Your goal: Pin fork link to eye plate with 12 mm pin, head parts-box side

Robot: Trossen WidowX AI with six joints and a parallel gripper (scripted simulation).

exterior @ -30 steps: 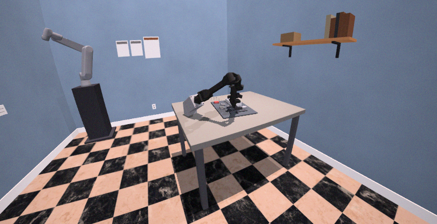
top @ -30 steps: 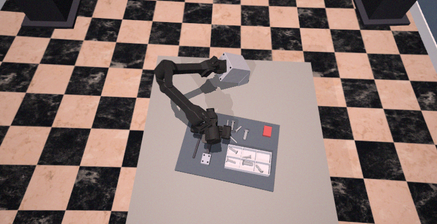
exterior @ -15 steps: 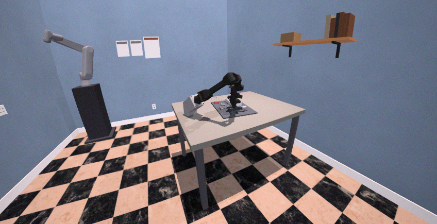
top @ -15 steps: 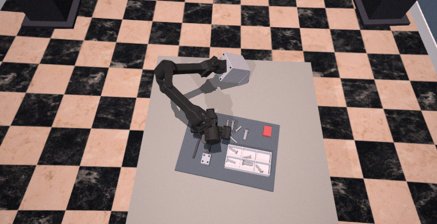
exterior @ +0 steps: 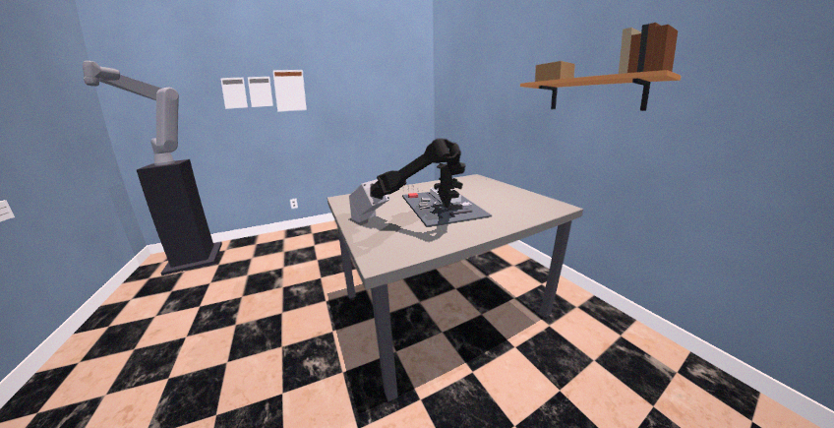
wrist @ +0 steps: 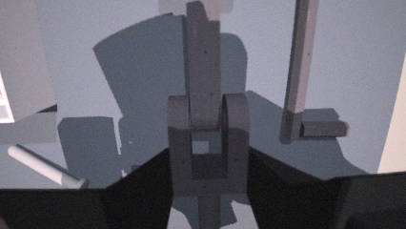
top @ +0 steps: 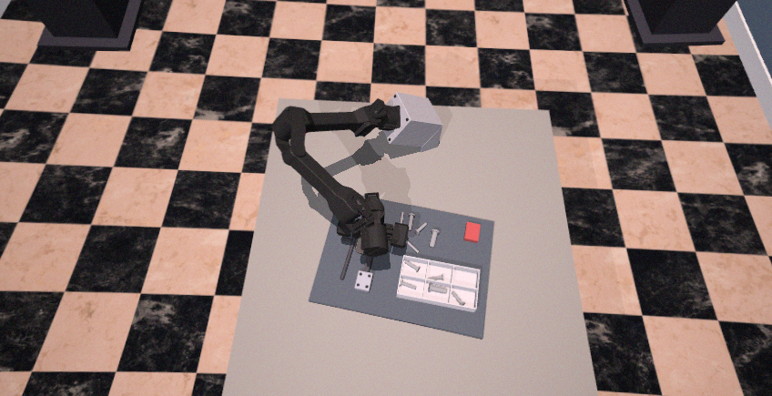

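Now: the dark fork link 3 cm below my hand. Round my hand: dark l-shaped bar (7 cm to the right, 5 cm below, 1 cm ahead); then eye plate (5 cm below, 3 cm ahead, 1 cm to the right); then dark mat (9 cm to the left, 6 cm below, 4 cm ahead).
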